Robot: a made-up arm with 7 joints. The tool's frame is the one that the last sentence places.
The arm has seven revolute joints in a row. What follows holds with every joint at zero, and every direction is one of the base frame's.
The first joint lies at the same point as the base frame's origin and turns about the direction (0, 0.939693, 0.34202), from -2.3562 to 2.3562 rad.
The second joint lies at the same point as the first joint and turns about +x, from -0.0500 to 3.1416 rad.
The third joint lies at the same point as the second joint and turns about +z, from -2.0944 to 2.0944 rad.
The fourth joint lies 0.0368 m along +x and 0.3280 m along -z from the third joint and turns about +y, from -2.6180 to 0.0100 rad.
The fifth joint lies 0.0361 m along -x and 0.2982 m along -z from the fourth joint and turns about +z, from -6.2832 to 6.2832 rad.
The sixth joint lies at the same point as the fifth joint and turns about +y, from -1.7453 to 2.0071 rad.
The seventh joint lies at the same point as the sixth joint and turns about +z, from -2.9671 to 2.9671 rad.
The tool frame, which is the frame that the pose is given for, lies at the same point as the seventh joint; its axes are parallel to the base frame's.
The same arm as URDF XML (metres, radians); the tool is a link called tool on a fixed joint. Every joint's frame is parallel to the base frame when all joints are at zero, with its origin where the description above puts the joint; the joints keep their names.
<robot name="arm">
<joint name="tool_joint" type="fixed"><parent link="link7"/><child link="tool"/><origin xyz="0.0000 0.0000 0.0000" rpy="0.0000 0.0000 0.0000"/></joint>
<joint name="joint 7" type="revolute"><parent link="link6"/><child link="link7"/><origin xyz="0.0000 0.0000 0.0000" rpy="0.0000 0.0000 0.0000"/><axis xyz="0 0 1"/><limit lower="-2.9671" upper="2.9671"/></joint>
<joint name="joint 6" type="revolute"><parent link="link5"/><child link="link6"/><origin xyz="0.0000 0.0000 0.0000" rpy="0.0000 0.0000 0.0000"/><axis xyz="0 1 0"/><limit lower="-1.7453" upper="2.0071"/></joint>
<joint name="joint 5" type="revolute"><parent link="link4"/><child link="link5"/><origin xyz="-0.0361 0.0000 -0.2982" rpy="0.0000 0.0000 0.0000"/><axis xyz="0 0 1"/><limit lower="-6.2832" upper="6.2832"/></joint>
<joint name="joint 4" type="revolute"><parent link="link3"/><child link="link4"/><origin xyz="0.0368 0.0000 -0.3280" rpy="0.0000 0.0000 0.0000"/><axis xyz="0 1 0"/><limit lower="-2.6180" upper="0.0100"/></joint>
<joint name="joint 3" type="revolute"><parent link="link2"/><child link="link3"/><origin xyz="0.0000 0.0000 0.0000" rpy="0.0000 0.0000 0.0000"/><axis xyz="0 0 1"/><limit lower="-2.0944" upper="2.0944"/></joint>
<joint name="joint 2" type="revolute"><parent link="link1"/><child link="link2"/><origin xyz="0.0000 0.0000 0.0000" rpy="0.0000 0.0000 0.0000"/><axis xyz="1 0 0"/><limit lower="-0.0500" upper="3.1416"/></joint>
<joint name="joint 1" type="revolute"><parent link="base_link"/><child link="link1"/><origin xyz="0.0000 0.0000 0.0000" rpy="0.0000 0.0000 0.0000"/><axis xyz="0 0.9397 0.342"/><limit lower="-2.3562" upper="2.3562"/></joint>
<link name="base_link"/>
<link name="link1"/>
<link name="link2"/>
<link name="link3"/>
<link name="link4"/>
<link name="link5"/>
<link name="link6"/>
<link name="link7"/>
<link name="tool"/>
</robot>

